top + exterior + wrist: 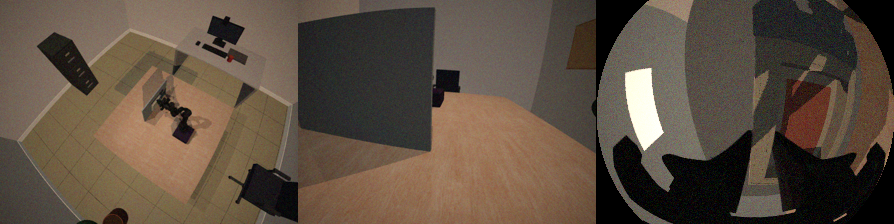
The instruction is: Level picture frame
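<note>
My gripper tip is 1 cm short of the picture frame and 5 cm above it. From my gripper tip the other things lie so: grey wall panel: 2 cm ahead, 2 cm to the right, 6 cm below.
</note>
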